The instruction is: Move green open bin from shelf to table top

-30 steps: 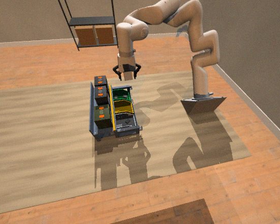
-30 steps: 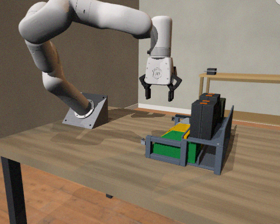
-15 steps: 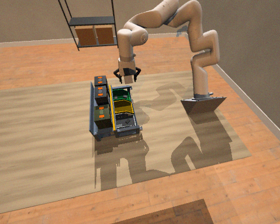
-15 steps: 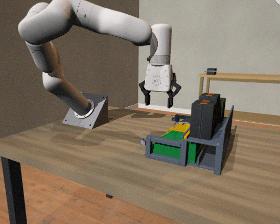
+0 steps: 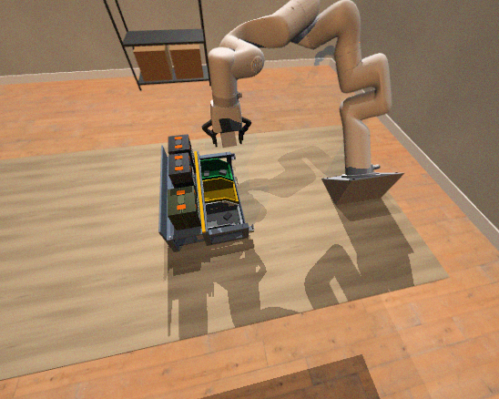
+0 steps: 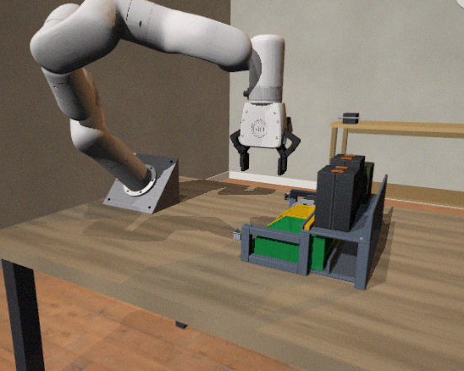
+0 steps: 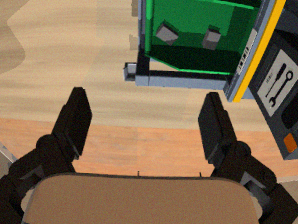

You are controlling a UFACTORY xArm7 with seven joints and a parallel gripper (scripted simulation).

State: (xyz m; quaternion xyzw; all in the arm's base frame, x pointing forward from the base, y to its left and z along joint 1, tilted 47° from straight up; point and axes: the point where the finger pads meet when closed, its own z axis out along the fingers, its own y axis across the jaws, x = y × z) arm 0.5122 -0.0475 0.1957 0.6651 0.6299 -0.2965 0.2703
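Now: hand 160 mm above the green open bin and 80 mm short of it. From my hand the other things lie so: yellow bin 160 mm below, 110 mm to the left, 80 mm ahead; grey bin 220 mm to the left, 160 mm below, 90 mm ahead.
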